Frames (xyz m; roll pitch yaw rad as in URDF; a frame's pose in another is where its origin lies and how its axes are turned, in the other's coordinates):
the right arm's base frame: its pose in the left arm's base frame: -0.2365 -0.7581 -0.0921 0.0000 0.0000 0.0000
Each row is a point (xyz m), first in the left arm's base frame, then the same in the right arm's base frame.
Working: the left arm's base frame: its pose in the right arm's base frame: 0.2365 0.7581 0.0921 0.0000 0.0000 0.0000

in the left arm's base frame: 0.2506 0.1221 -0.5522
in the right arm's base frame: 0.4871 0.8802 -0.4601
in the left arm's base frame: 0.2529 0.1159 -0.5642
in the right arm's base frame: 0.4894 0.8740 -0.4721
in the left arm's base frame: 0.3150 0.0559 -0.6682
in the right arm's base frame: 0.5515 0.8140 -0.5761
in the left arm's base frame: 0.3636 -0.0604 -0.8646
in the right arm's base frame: 0.6001 0.6977 -0.7725
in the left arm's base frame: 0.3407 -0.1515 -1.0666
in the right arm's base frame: 0.5772 0.6066 -0.9745
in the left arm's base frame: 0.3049 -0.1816 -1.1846
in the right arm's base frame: 0.5414 0.5765 -1.0925
